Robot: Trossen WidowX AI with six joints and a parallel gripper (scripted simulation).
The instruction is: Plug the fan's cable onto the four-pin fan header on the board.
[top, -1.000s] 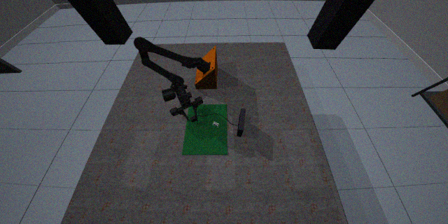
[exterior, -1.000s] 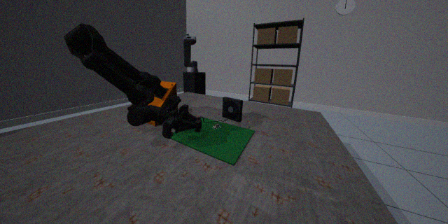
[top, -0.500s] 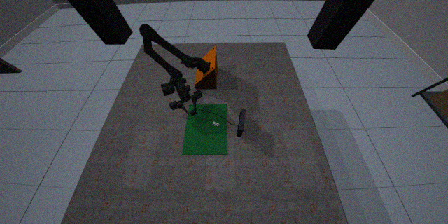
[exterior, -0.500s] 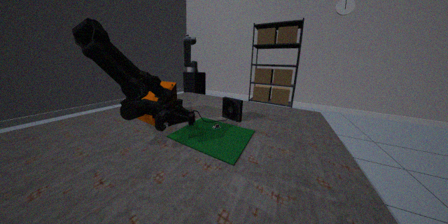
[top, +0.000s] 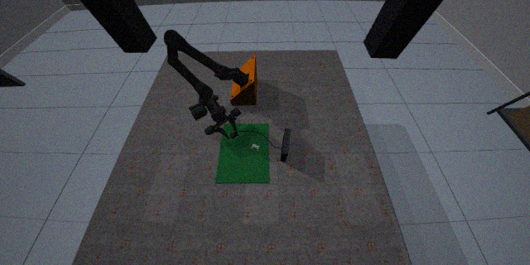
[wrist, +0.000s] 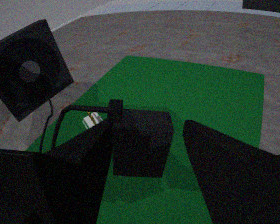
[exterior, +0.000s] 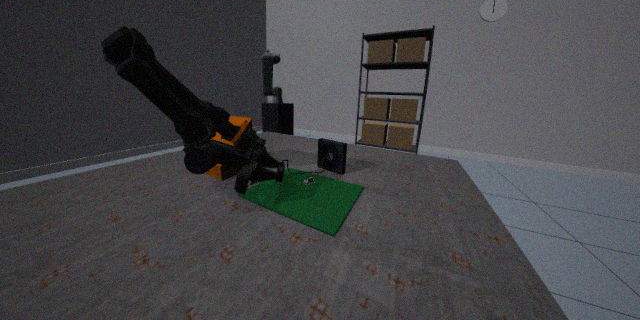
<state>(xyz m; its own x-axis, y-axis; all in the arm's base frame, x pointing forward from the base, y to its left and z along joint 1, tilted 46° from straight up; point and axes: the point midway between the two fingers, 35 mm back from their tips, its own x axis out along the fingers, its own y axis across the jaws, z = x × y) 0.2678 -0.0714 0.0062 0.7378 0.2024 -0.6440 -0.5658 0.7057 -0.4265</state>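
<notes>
Right now the black plug is 1 cm below my gripper tip and 1 cm behind it. Also, from my gripper tip: white four-pin header (10 cm to the left, 7 cm below, 2 cm ahead); then green board (9 cm below, 5 cm to the left, 4 cm ahead); then black fan (24 cm to the left, 3 cm ahead, 1 cm below).
</notes>
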